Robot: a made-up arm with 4 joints.
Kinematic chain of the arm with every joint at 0, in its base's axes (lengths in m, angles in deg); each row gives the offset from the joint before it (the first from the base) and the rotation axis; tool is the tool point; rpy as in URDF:
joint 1: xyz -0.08 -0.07 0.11 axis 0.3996 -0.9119 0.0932
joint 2: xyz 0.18 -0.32 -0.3 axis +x
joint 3: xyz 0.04 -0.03 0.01 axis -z
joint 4: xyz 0.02 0.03 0 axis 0.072 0.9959 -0.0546
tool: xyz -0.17 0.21 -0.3 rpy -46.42 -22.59 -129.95
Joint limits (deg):
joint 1: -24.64..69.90
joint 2: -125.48..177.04
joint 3: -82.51..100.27
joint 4: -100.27..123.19
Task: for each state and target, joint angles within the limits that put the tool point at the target. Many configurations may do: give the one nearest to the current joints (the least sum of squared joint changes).
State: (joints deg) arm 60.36 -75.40 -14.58 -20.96
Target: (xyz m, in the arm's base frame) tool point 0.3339 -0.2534 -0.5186
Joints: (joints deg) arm 20.43 -24.88 -16.06 -32.25
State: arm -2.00 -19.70 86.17 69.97
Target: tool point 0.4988 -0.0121 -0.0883
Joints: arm 28.96 -29.85 79.70 61.57
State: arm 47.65 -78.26 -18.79 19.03
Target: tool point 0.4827 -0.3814 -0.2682
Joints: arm 68.30 -86.03 -15.82 6.34
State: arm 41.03 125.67 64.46 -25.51
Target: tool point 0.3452 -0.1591 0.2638
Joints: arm 29.92 138.08 62.77 -38.53
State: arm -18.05 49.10 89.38 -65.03
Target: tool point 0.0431 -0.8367 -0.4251
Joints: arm -24.64 14.72 99.99 -93.87
